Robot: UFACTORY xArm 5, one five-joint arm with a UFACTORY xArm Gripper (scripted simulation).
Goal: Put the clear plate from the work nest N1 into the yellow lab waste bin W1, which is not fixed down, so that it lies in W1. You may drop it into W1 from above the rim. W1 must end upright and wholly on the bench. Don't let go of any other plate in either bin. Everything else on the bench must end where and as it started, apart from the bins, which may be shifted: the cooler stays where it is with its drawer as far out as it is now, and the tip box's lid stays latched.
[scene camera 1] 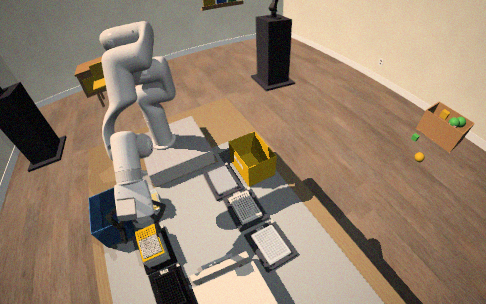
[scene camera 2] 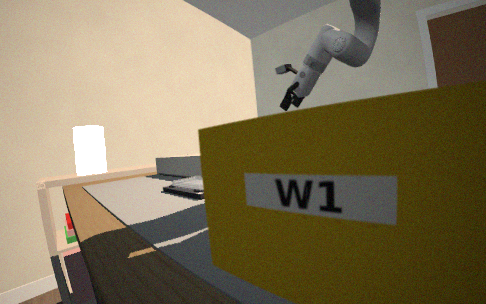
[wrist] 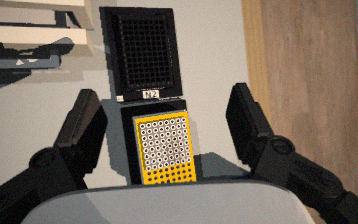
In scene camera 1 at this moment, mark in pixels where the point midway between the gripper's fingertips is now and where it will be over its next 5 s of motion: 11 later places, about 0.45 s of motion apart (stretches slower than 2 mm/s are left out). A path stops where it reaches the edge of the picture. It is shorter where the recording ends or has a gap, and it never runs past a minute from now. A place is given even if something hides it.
The gripper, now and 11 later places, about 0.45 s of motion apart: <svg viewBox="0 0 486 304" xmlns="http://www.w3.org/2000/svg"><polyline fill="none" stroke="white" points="142,239 153,227 158,213 161,198 163,182 167,173 177,178 181,181 190,186 208,195 226,204 243,213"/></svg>
